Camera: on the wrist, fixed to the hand. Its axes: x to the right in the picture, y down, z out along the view.
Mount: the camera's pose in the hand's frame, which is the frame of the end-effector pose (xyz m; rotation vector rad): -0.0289 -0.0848 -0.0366 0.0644 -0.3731 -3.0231
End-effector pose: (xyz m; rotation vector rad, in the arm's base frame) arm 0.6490 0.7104 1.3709 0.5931 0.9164 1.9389
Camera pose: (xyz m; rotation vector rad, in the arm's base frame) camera 0.6813 0.7004 1.2802 -0.5289 0.4591 -0.9283
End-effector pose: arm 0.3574 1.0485 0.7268 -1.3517 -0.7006 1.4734
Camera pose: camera 0.4127 1.0450 0.8061 0.7971 -1.4187 -0.8858
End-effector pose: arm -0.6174 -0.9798 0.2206 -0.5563 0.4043 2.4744
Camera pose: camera -0.5350 -0.9402 0.1887 -0.0823 -0.4346 -0.4354
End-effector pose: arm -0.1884 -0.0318 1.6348 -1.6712 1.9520 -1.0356
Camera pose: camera -0.1489 0.0042 1.7155 2.0483 1.5863 0.3860
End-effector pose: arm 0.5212 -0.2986 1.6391 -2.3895 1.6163 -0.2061
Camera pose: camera 0.5767 -0.2464 1.6988 -1.8431 -2.4894 -0.1180
